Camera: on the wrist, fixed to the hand. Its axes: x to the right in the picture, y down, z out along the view.
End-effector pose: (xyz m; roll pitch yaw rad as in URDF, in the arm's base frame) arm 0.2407 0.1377 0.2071 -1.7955 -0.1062 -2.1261
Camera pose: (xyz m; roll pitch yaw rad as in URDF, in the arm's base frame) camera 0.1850 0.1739 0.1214 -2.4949 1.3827 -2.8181
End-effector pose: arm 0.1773 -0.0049 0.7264 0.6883 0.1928 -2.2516
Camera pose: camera 0.2618 -0.0667 0.7546 0.0716 -0.7635 -0.9252
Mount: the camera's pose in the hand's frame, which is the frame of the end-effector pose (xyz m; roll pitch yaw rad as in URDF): -0.0105 0.0977 -0.0458 -0.2320 -0.1049 1.5315
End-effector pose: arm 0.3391 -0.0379 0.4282 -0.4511 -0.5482 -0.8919
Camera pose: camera 0.4138 -0.0222 0.3512 -0.8214 0.2723 0.4591
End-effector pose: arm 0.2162 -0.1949 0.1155 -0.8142 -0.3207 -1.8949
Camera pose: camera 0.2411 -0.2268 0.0149 -0.6762 0.6501 -0.6333
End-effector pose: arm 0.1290 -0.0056 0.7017 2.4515 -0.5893 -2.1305
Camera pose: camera 0.1233 0.0722 0.7769 -2.7181 -0.5012 2.2639
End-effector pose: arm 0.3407 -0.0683 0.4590 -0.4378 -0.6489 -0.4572
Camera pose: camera 0.4086 -0.0247 0.3866 -0.9202 0.2388 0.8763
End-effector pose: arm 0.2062 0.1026 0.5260 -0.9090 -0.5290 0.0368
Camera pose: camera 0.2493 0.1281 0.4299 -0.9592 0.6454 1.0877
